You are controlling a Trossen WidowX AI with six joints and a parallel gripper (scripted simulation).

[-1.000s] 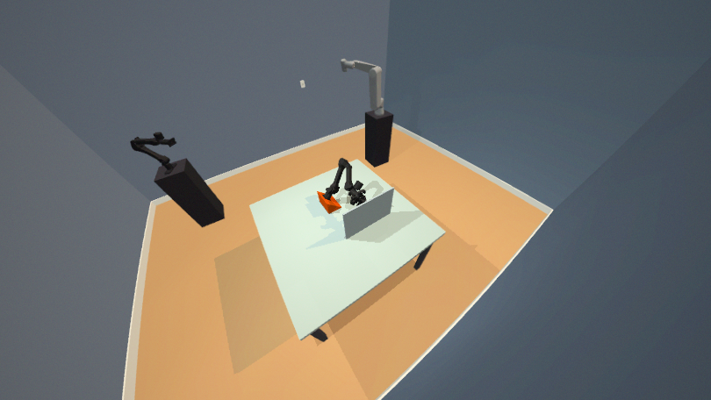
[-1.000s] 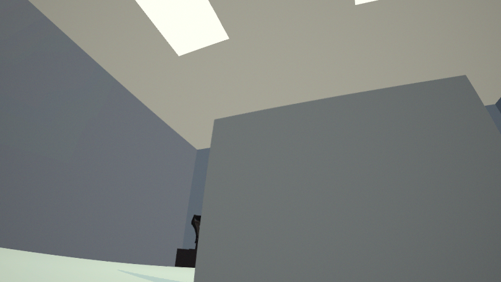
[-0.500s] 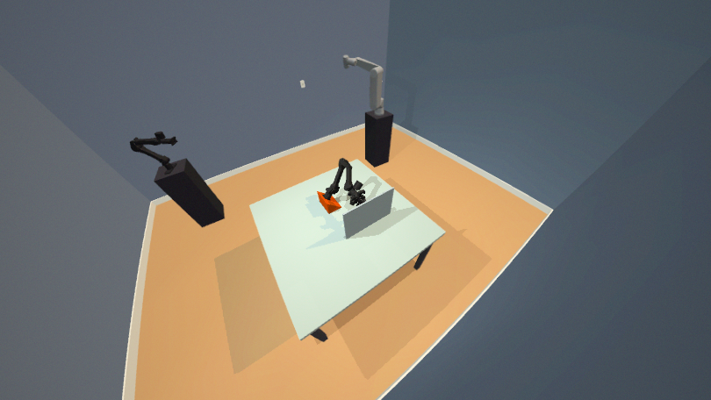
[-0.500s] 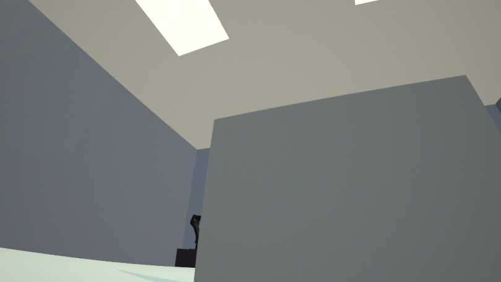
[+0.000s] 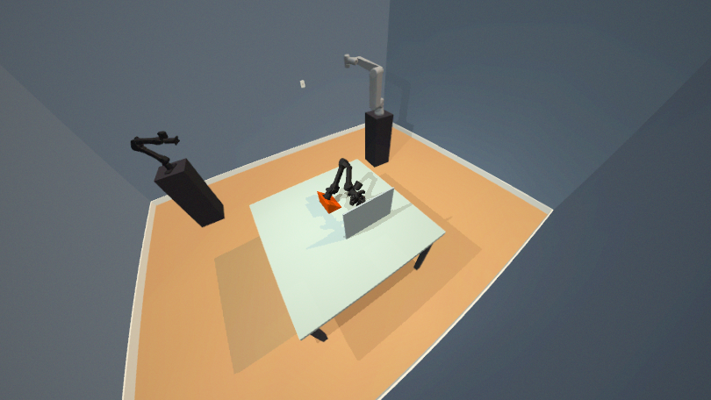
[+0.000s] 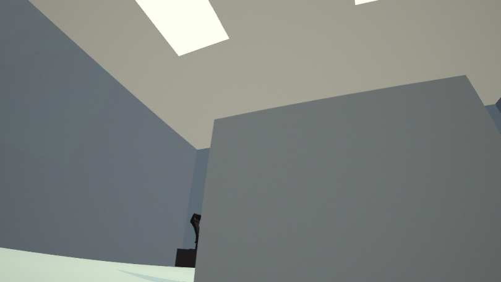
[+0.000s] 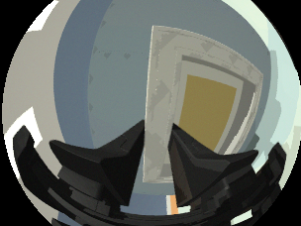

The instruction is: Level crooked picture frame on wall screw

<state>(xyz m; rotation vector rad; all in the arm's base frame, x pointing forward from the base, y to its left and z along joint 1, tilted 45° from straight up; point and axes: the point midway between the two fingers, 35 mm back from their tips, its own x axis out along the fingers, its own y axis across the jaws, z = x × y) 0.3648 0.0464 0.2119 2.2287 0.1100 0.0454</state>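
Now: the picture frame 5 cm below my gripper tip. The rest, counted from my gripper tip: wall panel 1 cm ahead, 2 cm to the left, 7 cm below.
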